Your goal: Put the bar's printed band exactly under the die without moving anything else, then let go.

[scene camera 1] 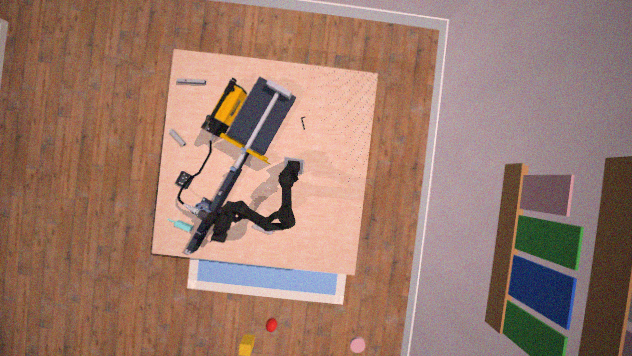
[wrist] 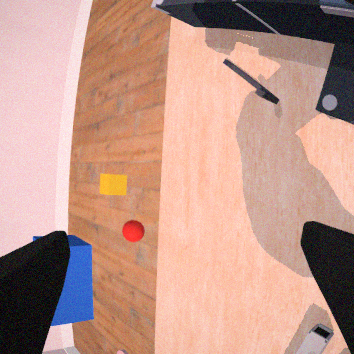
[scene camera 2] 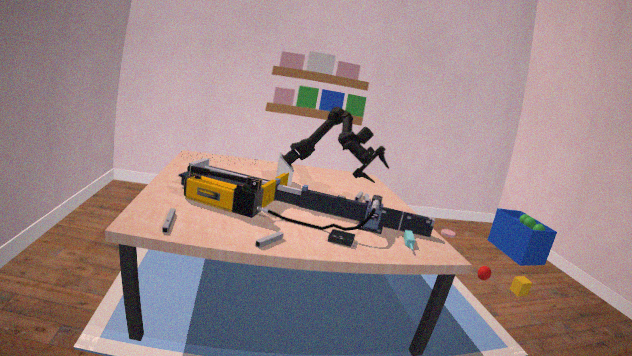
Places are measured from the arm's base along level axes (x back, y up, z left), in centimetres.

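Pixels of known places: gripper, fingertip midpoint: (wrist: 188,240) (scene camera 2: 381,175); arm's base at its link origin: (scene camera 1: 294,165) (scene camera 2: 286,160).
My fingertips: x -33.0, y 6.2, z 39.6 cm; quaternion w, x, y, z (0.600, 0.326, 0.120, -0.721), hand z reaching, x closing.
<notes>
Ahead of a thing's pixels: the offset from my fingertips to its middle. "spot": to the spot under its first point.
My gripper (scene camera 2: 380,172) (wrist: 188,240) is open and empty, held above the table on the arm's side of the long dark rail {spot: dz -23.7, dx -5.1, dy -10.2 cm} (scene camera 1: 227,186) (scene camera 2: 325,202). A grey hollow bar {spot: dz -0.2, dx +11.4, dy -15.6 cm} (wrist: 315,342) lies on the table at the lower right of the wrist view, partly cut off; it is mostly hidden under the arm from above. Two other grey bars, one {dz -86.0, dx -37.0, dy -16.6 cm} (scene camera 1: 191,81) (scene camera 2: 169,220) near the far corner and one {dz -50.4, dx -42.0, dy -16.6 cm} (scene camera 1: 177,137) (scene camera 2: 270,239) near the table edge, lie flat. A head with a cable {spot: dz -8.8, dx -23.2, dy -9.9 cm} (scene camera 2: 375,212) stands across the rail. I cannot make out the die or any printed band.
A yellow and black unit {dz -69.6, dx -11.9, dy -11.0 cm} (scene camera 1: 230,107) (scene camera 2: 212,192) stands beside the rail. A black box {spot: dz -24.6, dx -36.6, dy -17.4 cm} (scene camera 1: 183,179) (scene camera 2: 341,237) and teal bottle {dz +3.2, dx -35.8, dy -16.1 cm} (scene camera 1: 183,226) (scene camera 2: 409,239) lie near the edge. A thin dark tool {dz +9.9, dx -13.5, dy -16.0 cm} (wrist: 250,80) lies near the rail. An L-shaped key {dz -67.5, dx +35.8, dy -17.3 cm} (scene camera 1: 303,122) lies beyond.
</notes>
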